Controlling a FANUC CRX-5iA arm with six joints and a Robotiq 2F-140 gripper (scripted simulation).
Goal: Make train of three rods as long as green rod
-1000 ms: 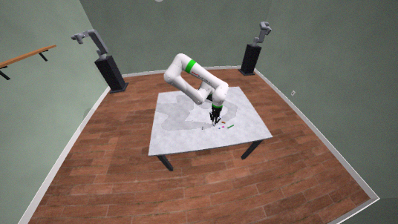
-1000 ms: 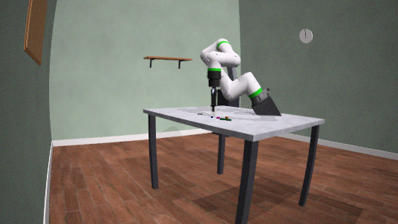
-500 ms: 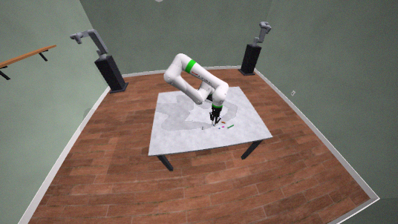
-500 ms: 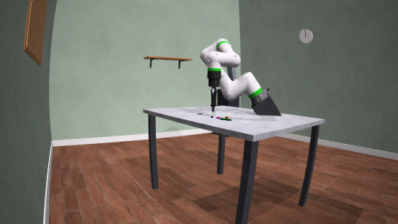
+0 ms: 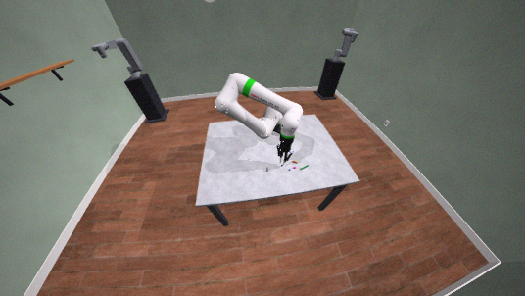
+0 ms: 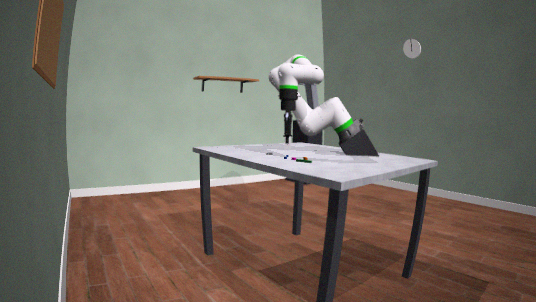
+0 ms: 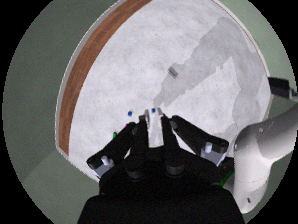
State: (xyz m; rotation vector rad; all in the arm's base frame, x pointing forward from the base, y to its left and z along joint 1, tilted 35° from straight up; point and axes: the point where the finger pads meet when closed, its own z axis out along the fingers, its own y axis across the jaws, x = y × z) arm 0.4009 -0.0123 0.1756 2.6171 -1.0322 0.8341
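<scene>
My gripper is now 1 cm short of the grey rod, 12 cm to the left of it and 6 cm above it. From my hand the other things lie so: orange rod (1 cm behind, 11 cm to the left, 6 cm below); green rod (6 cm ahead, 17 cm to the left, 6 cm below); magenta rod (4 cm ahead, 9 cm to the left, 6 cm below).
</scene>
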